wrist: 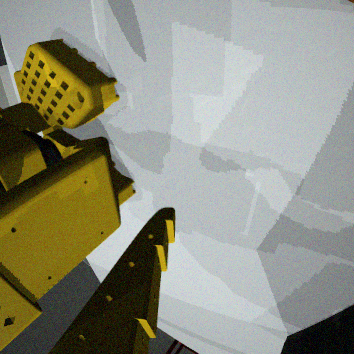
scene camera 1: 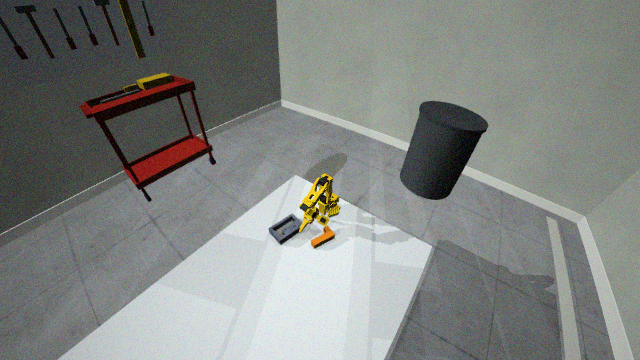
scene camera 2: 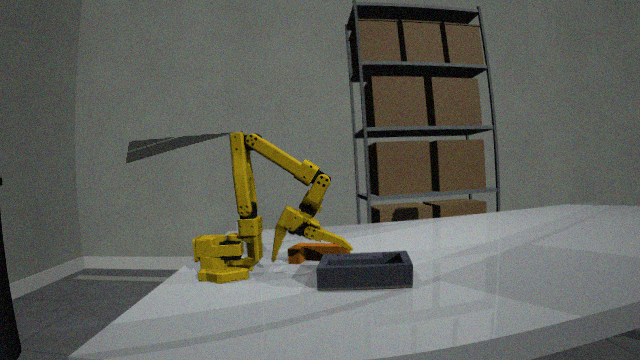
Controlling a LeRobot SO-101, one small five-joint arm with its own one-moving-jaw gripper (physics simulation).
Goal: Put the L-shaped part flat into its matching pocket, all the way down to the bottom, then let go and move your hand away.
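Frame: origin at the arm's base, x back, y right, z up, level; metres.
Seen in the pictures: hand at its tool point: [wrist: 174,220] [scene camera 2: 275,259]; arm's base at its link origin: [wrist: 96,134] [scene camera 1: 326,211] [scene camera 2: 237,274].
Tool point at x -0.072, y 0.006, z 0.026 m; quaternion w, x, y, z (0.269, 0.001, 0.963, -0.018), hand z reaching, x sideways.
Offsets run from my tool point to a thing's top centre. "pt": to the spot under its first point. Level surfaces: height alone.
The orange L-shaped part {dx -0.081, dy -0.080, dz +0.004 m} [scene camera 1: 322,238] [scene camera 2: 300,254] lies on the white table, outside the dark grey pocket box {dx -0.145, dy +0.073, dz +0.010 m} [scene camera 1: 275,235] [scene camera 2: 365,278]. The box stands beside it, its recess facing up and empty. My gripper [scene camera 1: 313,229] [scene camera 2: 313,254] is wide open and low over the table, with nothing held. In the first scene view one jaw tip is near the box's side and the other jaw is close to the part. In the second scene view the right jaw partly covers the part. The wrist view shows one notched jaw; a tiny orange corner {pt dx -0.037, dy -0.065, dz -0.025 m} [wrist: 352,1] shows at top right.
The arm's yellow base [scene camera 1: 334,208] [scene camera 2: 222,260] stands near the table's far end in the first scene view. The white table {dz -0.026 m} [scene camera 1: 300,300] [scene camera 2: 450,310] bears everything. A red trolley [scene camera 1: 145,101], a black bin [scene camera 1: 442,155] and a shelf rack [scene camera 2: 425,131] stand beyond the table.
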